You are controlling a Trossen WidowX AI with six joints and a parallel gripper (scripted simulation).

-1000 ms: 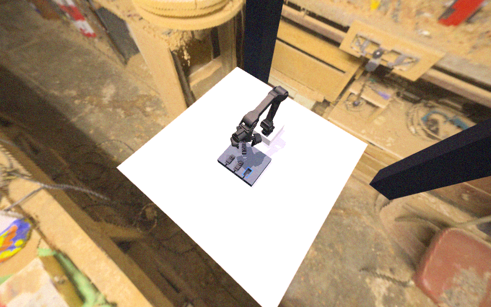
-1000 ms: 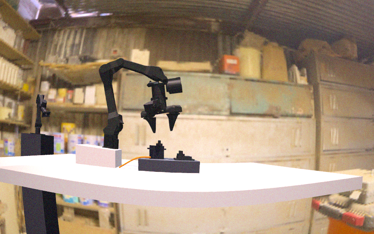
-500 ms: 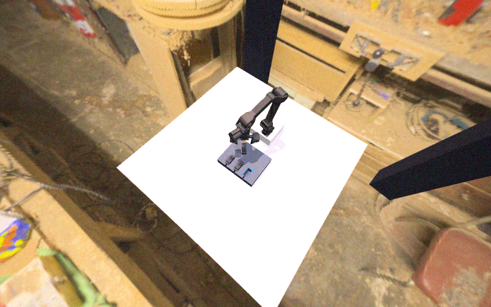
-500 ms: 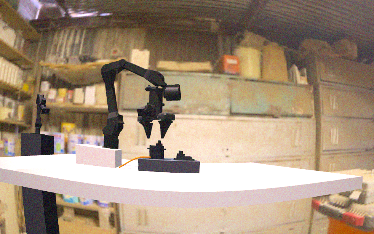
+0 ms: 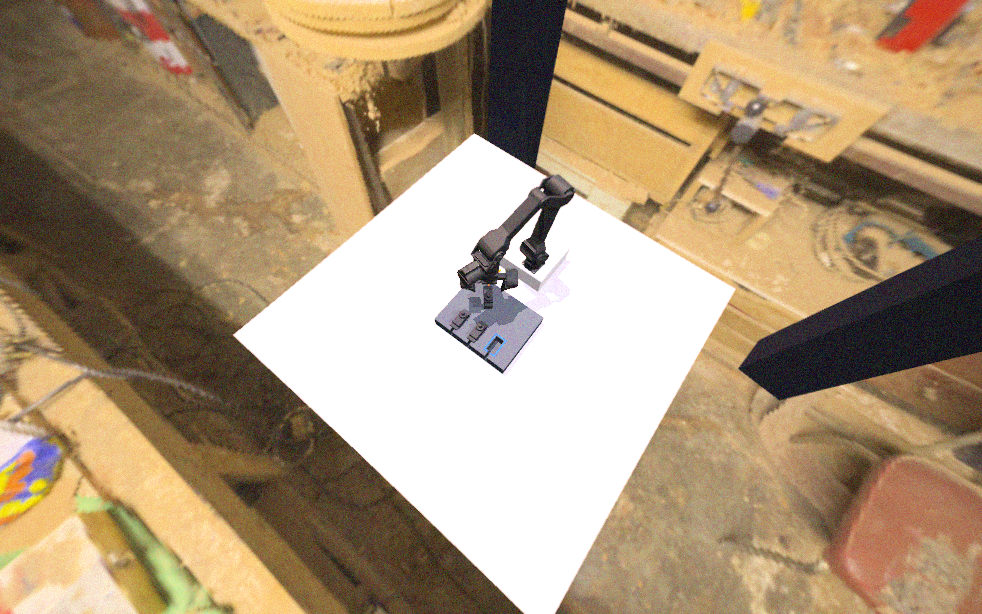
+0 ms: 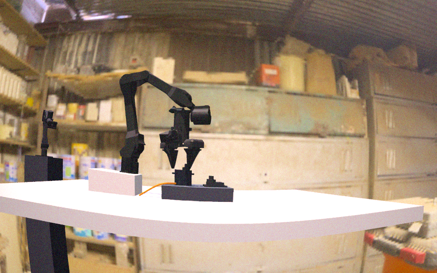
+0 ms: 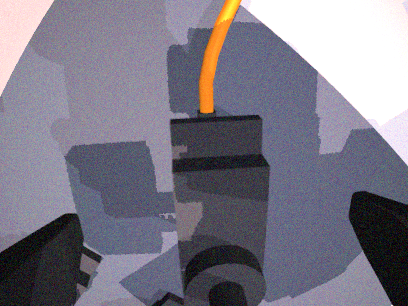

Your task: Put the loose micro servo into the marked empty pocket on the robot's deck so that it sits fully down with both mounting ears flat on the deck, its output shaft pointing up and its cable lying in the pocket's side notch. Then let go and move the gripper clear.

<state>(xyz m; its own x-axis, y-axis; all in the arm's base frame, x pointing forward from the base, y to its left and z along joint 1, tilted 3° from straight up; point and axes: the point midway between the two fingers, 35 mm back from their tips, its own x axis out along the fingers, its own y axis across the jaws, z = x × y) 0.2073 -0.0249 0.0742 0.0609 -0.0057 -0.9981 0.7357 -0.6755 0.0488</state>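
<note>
Now: the grey deck 8 cm below my gripper tip, 5 cm to the left of it and 1 cm ahead of it.
</note>
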